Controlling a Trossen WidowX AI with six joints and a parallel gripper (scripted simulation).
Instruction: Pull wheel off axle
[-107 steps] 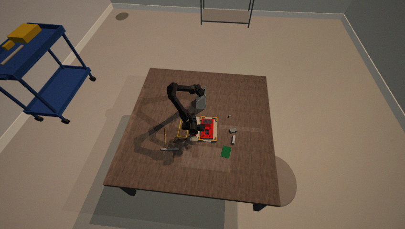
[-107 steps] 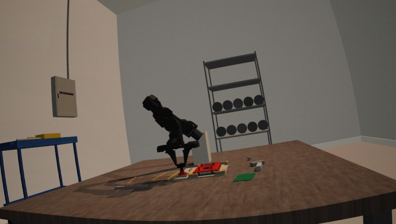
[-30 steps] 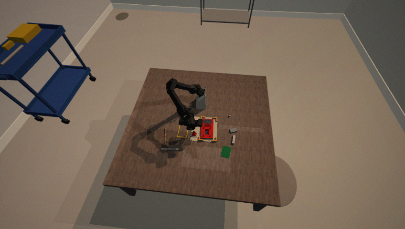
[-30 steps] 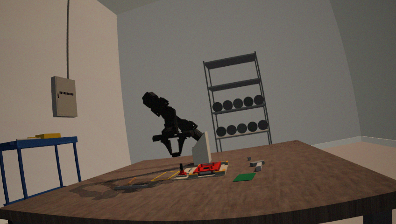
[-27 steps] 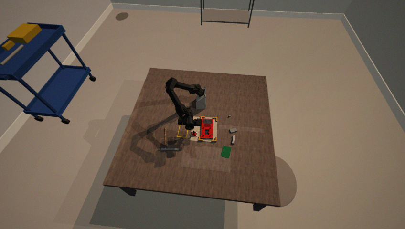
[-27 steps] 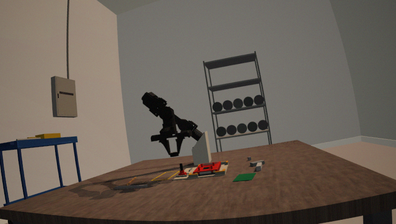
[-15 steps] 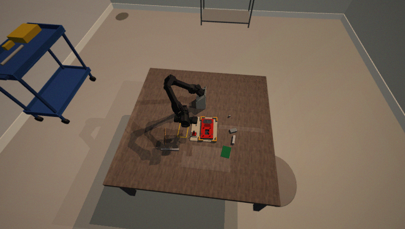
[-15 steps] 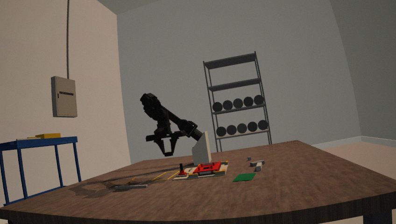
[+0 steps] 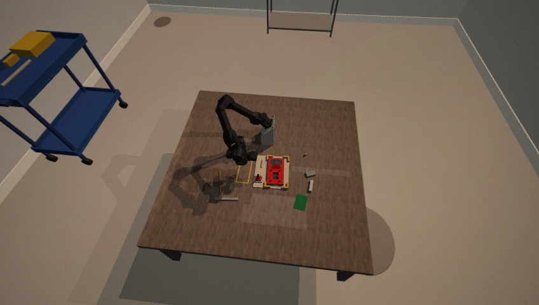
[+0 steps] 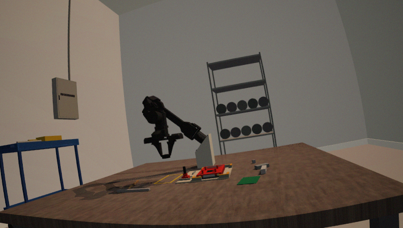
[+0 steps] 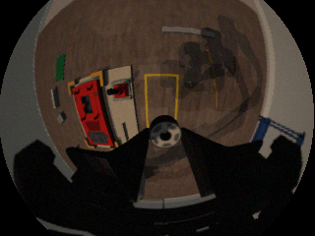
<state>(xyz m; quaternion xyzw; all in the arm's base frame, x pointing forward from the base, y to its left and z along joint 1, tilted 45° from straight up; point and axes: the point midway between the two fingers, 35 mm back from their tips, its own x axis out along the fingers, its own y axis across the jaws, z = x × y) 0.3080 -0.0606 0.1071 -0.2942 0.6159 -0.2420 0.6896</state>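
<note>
Right now the upright axle is 100 mm to the left of my gripper tip, 80 mm below it and 50 mm ahead of it. From my gripper tip the other things lie so: grey bar 220 mm ahead, 110 mm below, 70 mm to the right; wheel right at my gripper tip; green card 390 mm to the left, 170 mm ahead, 110 mm below.
</note>
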